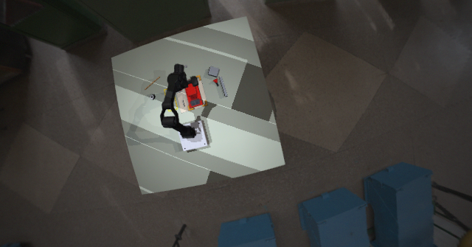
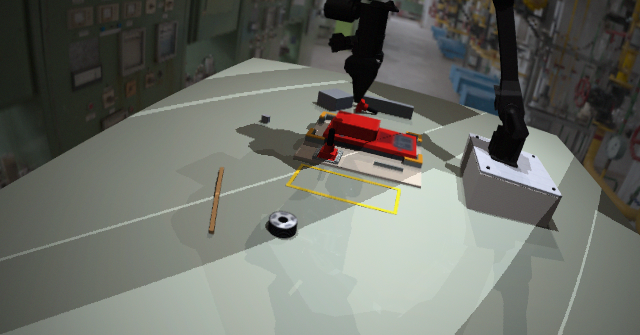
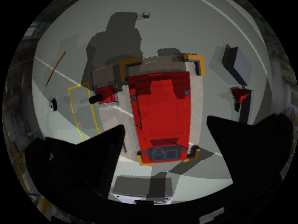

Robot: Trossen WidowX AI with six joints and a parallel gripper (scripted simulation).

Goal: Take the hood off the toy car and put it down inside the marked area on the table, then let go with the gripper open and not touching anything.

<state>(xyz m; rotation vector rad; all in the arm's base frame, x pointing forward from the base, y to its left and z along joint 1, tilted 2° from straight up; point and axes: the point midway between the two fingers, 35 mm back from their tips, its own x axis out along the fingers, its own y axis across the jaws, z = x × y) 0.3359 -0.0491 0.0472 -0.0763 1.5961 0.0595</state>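
Right now the hood is 60 mm below my gripper tip and 10 mm behind it. From my gripper tip the other things lie so: black ring: 360 mm to the left, 90 mm below, 10 mm ahead; wooden stick: 340 mm to the left, 130 mm ahead, 100 mm below.
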